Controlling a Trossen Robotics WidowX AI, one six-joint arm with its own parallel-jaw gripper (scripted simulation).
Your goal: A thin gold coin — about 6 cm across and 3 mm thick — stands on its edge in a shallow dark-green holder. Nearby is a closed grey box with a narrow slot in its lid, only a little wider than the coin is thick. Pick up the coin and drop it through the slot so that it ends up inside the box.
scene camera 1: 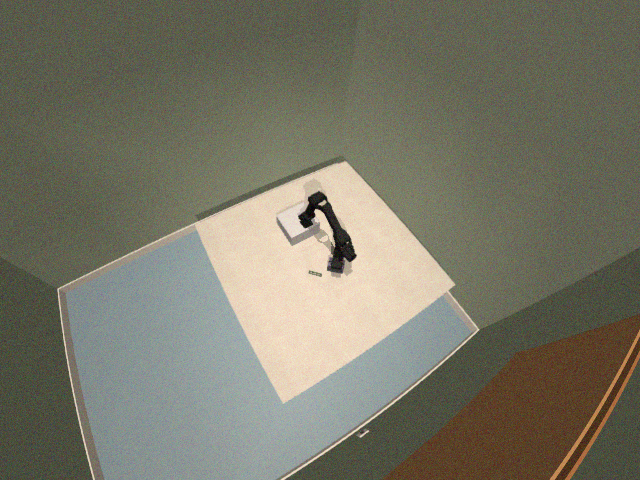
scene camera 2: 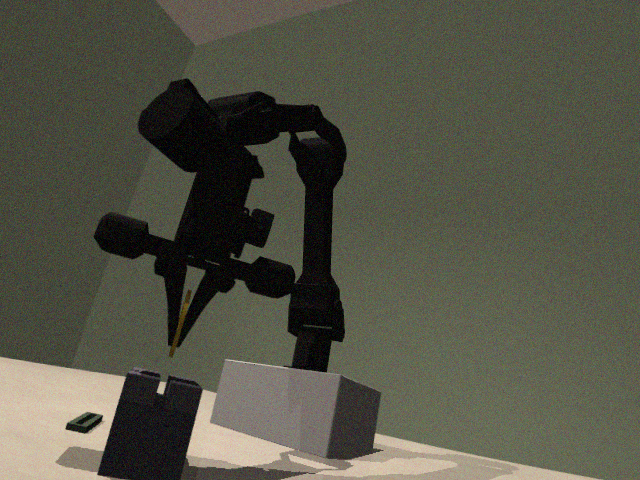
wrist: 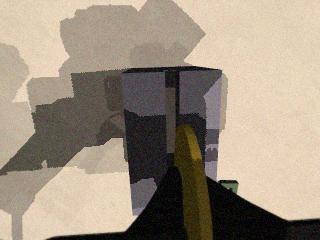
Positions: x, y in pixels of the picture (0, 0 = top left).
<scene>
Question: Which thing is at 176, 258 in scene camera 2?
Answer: The gripper.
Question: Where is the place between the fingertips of the gripper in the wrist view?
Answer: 179, 174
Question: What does the gripper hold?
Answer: A gold coin.
</scene>
